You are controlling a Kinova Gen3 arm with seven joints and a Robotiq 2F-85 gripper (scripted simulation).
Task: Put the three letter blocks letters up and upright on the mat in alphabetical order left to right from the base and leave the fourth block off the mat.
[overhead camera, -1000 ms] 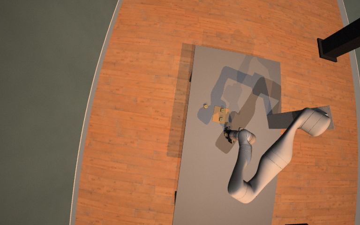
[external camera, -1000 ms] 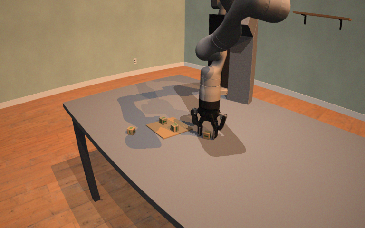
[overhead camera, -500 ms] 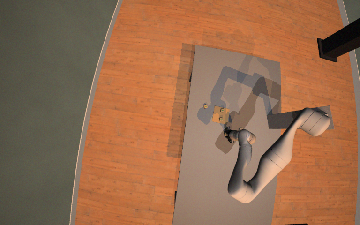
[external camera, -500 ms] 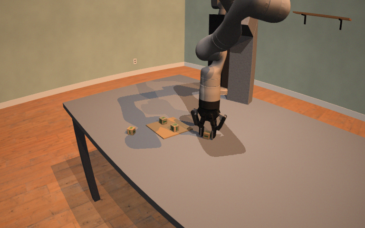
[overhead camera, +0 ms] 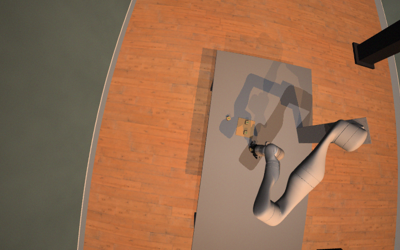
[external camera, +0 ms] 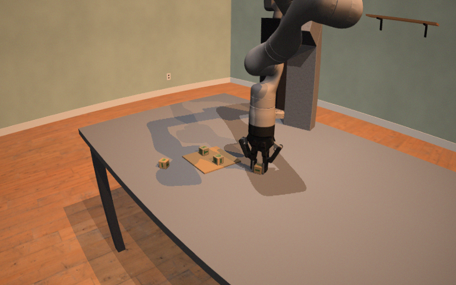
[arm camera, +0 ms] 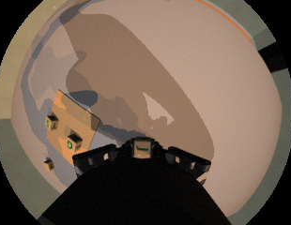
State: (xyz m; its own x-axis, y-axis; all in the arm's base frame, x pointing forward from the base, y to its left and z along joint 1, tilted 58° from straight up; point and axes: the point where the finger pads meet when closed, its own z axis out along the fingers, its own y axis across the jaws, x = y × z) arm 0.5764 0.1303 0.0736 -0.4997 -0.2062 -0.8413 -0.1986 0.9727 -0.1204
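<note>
Now: the mat 6 cm ahead of my hand, 16 cm to the right of it and 2 cm below it.
</note>
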